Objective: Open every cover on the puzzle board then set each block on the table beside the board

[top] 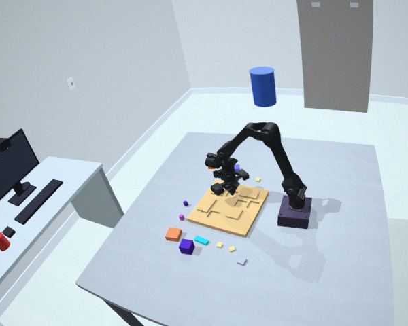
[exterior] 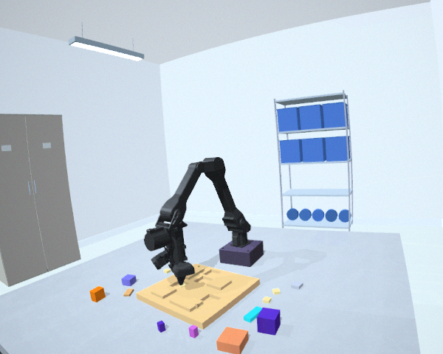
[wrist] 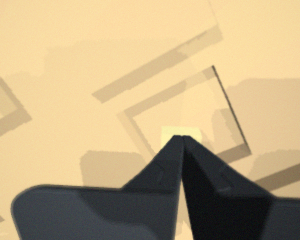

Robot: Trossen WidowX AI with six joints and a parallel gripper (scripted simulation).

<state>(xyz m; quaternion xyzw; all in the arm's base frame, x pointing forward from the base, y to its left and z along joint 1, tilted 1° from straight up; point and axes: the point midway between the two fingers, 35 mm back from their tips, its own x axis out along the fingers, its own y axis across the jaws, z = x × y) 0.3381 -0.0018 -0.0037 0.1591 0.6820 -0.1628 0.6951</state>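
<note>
Right now my gripper tip is 5 cm to the right of the puzzle board and 1 cm past it. Round my gripper tip: purple block: 19 cm ahead, 13 cm to the left, 1 cm below; lilac block: 20 cm to the right, 9 cm ahead, 1 cm below; magenta block: 22 cm to the left, 15 cm ahead, 1 cm below.
</note>
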